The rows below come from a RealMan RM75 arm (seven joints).
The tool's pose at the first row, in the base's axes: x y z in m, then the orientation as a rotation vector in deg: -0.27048, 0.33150, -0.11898, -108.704, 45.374, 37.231
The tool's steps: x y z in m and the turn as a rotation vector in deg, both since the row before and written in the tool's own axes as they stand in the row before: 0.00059, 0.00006, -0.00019, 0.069, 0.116, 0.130; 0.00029, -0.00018, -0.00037, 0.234, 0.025, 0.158; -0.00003, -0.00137, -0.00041, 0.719, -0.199, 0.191; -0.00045, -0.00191, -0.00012, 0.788, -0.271, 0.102; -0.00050, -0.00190, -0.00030, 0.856, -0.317, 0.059; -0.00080, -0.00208, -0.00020, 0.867, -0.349, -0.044; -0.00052, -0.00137, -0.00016, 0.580, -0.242, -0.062; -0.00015, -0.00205, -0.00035, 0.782, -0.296, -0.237
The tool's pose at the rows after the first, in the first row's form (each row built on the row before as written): -0.27012, 0.33116, -0.11936, -108.658, 45.590, 37.172; -0.26976, 0.33081, -0.11931, -108.412, 45.807, 37.128; -0.26870, 0.33091, -0.11835, -107.615, 46.003, 37.057; -0.26753, 0.33153, -0.11690, -106.749, 46.076, 36.959; -0.26638, 0.33197, -0.11534, -105.813, 46.087, 36.839; -0.26529, 0.33260, -0.11349, -104.883, 45.977, 36.675; -0.26456, 0.33296, -0.11226, -104.267, 45.866, 36.551; -0.26307, 0.33323, -0.11083, -103.496, 45.589, 36.259
